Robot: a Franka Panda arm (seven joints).
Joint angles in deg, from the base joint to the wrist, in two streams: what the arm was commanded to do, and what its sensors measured. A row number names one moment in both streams.
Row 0, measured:
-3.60, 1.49, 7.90, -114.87, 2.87, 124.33, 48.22
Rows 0 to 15, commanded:
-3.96, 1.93, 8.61, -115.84, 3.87, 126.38, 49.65
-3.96, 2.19, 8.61, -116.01, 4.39, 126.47, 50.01
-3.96, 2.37, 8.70, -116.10, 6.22, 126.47, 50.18
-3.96, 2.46, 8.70, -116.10, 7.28, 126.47, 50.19
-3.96, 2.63, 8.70, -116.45, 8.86, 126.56, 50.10
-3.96, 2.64, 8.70, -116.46, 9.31, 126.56, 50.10
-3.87, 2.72, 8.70, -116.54, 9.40, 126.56, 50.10
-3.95, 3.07, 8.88, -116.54, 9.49, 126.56, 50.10
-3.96, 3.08, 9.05, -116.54, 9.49, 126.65, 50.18
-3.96, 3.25, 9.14, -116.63, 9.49, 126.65, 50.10
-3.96, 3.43, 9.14, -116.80, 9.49, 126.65, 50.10
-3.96, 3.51, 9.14, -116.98, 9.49, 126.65, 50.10
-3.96, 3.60, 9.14, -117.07, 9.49, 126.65, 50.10
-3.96, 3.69, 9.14, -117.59, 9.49, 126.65, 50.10
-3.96, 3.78, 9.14, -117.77, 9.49, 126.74, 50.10
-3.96, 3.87, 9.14, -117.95, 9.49, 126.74, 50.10
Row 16, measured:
-3.60, 3.67, 8.25, -116.40, 8.60, 125.12, 49.23
